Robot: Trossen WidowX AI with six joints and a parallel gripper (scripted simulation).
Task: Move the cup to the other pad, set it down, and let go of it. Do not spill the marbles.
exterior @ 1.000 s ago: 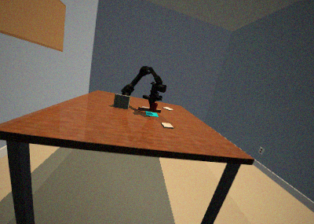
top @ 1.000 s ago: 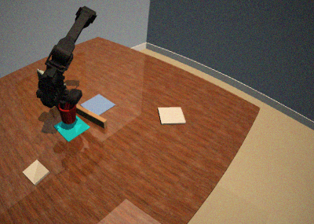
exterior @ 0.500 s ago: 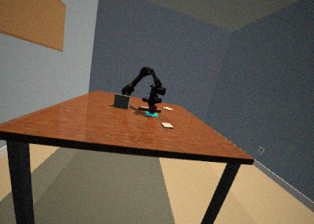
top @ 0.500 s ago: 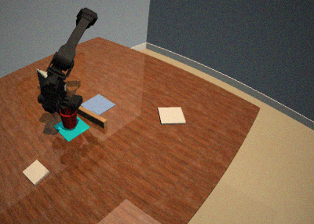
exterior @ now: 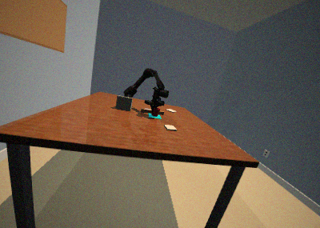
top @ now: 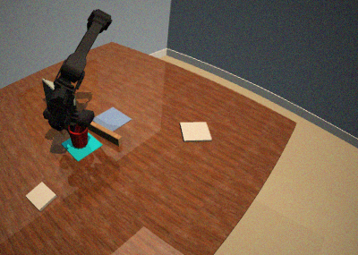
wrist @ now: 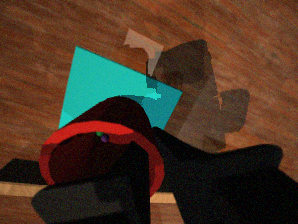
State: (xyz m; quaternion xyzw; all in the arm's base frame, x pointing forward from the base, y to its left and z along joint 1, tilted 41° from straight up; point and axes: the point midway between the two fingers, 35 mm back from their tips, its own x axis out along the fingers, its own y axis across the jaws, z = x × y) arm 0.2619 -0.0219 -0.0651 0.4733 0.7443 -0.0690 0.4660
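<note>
Now: gripper tip 20 mm short of the red cup and 20 mm to the right of it. Also, from my gripper tip: low wooden bar: 100 mm to the left, 40 mm below; teal pad: 30 mm ahead, 20 mm to the left, 50 mm below; light blue pad: 30 mm behind, 190 mm to the left, 50 mm below.
</note>
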